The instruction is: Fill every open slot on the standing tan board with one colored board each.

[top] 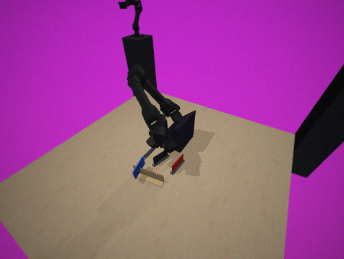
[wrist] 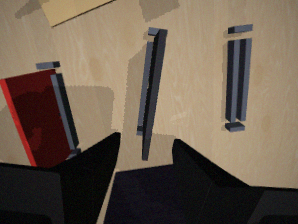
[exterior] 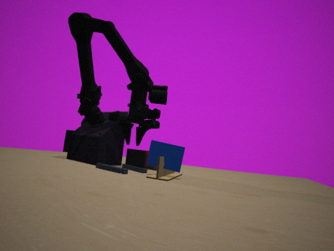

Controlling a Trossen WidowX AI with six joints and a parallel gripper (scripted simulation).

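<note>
The black board is 60 mm below my gripper tip, 20 mm ahead of it and 10 mm to the right of it. From my gripper tip the other things lie so: blue board (150 mm ahead, 60 mm to the right, 30 mm below); red board (100 mm to the left, 60 mm below, 20 mm ahead); tan board (140 mm ahead, 60 mm below, 20 mm to the right).
</note>
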